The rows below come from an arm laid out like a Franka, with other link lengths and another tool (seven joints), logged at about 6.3 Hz.
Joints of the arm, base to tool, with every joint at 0 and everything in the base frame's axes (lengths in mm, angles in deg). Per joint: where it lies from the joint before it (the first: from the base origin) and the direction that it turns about. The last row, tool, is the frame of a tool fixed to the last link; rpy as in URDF.
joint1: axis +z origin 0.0 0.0 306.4
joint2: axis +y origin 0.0 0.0 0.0
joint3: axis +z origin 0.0 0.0 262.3
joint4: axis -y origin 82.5 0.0 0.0
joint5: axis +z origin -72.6 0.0 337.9
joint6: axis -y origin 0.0 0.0 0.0
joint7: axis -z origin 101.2 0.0 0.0
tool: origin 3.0 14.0 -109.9 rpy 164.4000 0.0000 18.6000
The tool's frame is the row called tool.
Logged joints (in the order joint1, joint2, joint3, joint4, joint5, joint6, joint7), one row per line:
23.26 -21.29 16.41 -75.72 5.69 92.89 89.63
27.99 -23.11 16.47 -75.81 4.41 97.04 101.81
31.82 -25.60 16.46 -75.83 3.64 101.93 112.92
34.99 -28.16 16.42 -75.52 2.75 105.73 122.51
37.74 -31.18 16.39 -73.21 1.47 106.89 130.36
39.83 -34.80 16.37 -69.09 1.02 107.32 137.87
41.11 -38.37 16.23 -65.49 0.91 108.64 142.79
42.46 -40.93 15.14 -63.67 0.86 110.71 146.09
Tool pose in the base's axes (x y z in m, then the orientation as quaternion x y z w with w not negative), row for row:
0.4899 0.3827 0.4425 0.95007 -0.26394 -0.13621 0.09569
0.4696 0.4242 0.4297 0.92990 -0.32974 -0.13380 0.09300
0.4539 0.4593 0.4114 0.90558 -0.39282 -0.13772 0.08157
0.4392 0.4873 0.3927 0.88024 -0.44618 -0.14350 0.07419
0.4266 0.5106 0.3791 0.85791 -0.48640 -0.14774 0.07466
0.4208 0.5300 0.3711 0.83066 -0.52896 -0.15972 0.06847
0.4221 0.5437 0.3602 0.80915 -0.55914 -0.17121 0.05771
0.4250 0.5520 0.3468 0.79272 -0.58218 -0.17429 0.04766
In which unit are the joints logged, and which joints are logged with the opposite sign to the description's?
The joints are logged in degrees. Opposite sign: joint2.
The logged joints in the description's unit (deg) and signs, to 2 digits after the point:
23.26 21.29 16.41 -75.72 5.69 92.89 89.63
27.99 23.11 16.47 -75.81 4.41 97.04 101.81
31.82 25.60 16.46 -75.83 3.64 101.93 112.92
34.99 28.16 16.42 -75.52 2.75 105.73 122.51
37.74 31.18 16.39 -73.21 1.47 106.89 130.36
39.83 34.80 16.37 -69.09 1.02 107.32 137.87
41.11 38.37 16.23 -65.49 0.91 108.64 142.79
42.46 40.93 15.14 -63.67 0.86 110.71 146.09

